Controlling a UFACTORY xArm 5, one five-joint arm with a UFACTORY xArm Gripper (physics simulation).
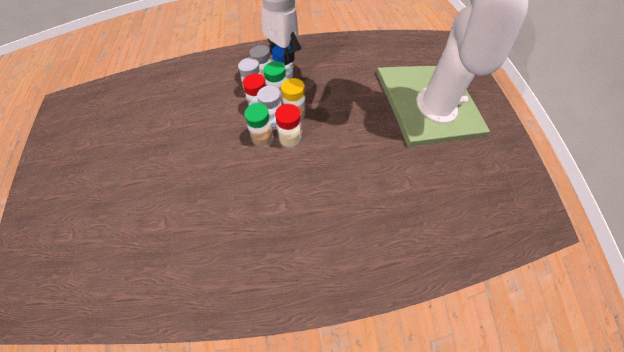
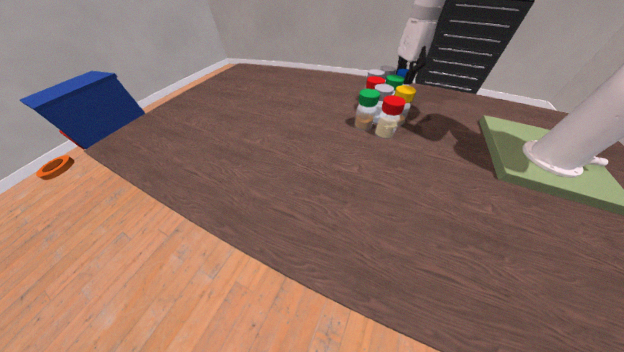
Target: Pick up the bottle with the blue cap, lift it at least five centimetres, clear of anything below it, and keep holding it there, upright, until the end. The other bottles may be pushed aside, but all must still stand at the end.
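Places are measured from the arm's base along level axes (x ahead, y left, z up), in centimetres.
Pixels of known places: gripper, fingertip midpoint: [image 1: 282,57]; arm's base, origin of the base link: [image 1: 436,105] [image 2: 549,158].
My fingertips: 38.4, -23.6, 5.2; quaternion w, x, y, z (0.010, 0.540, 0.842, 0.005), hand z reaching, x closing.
Note:
Ahead of a thing's pixels: the offset from my fingertips to its top centre, as dx, dy, dz.
The bottle with the blue cap @(+0.0, -0.1, +2.9) [image 1: 281,53] [image 2: 403,73] stands upright at the back right of a tight group; its lower part is mostly hidden. My gripper [image 1: 281,56] [image 2: 405,73] points down over it, one finger on each side, shut on the bottle near its cap. In front of it stand a green-capped bottle @(+3.4, +6.7, +2.7) [image 1: 274,71] [image 2: 395,81] and a yellow-capped bottle @(+0.5, +14.5, +2.7) [image 1: 293,89] [image 2: 405,93]. A dark grey-capped bottle @(+5.8, -1.8, +2.7) [image 1: 259,53] stands to its left. All visible bottles are upright.
Nearer stand a red-capped bottle @(+3.7, +22.2, +2.7) [image 1: 288,116] [image 2: 393,105] and a green-capped bottle @(+10.3, +19.7, +2.7) [image 1: 257,115] [image 2: 369,97], with red and light grey caps behind. The arm's base stands on a green board [image 1: 400,90] [image 2: 500,160] at the right. A blue box [image 2: 90,110] shows at the left.

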